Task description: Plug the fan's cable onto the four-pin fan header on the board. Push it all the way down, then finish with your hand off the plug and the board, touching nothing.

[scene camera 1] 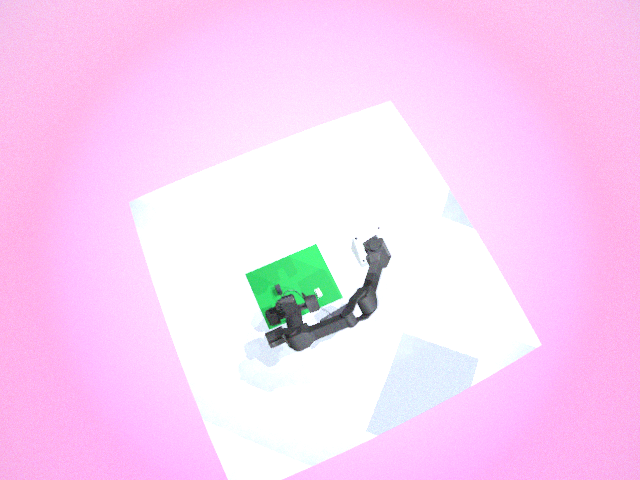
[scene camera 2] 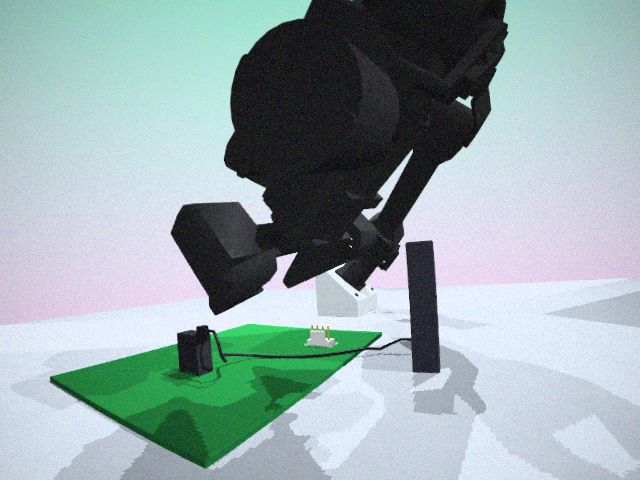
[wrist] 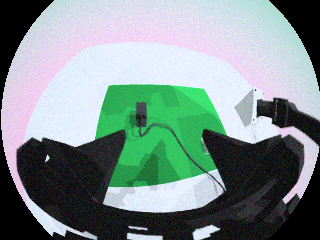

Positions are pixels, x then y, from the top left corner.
Scene:
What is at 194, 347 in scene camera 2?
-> A black fan plug.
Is my gripper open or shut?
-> Open.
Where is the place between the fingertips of my gripper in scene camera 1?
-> At 290, 297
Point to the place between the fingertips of my gripper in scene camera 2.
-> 253, 296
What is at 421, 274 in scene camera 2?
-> A fan.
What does my gripper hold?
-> Nothing.

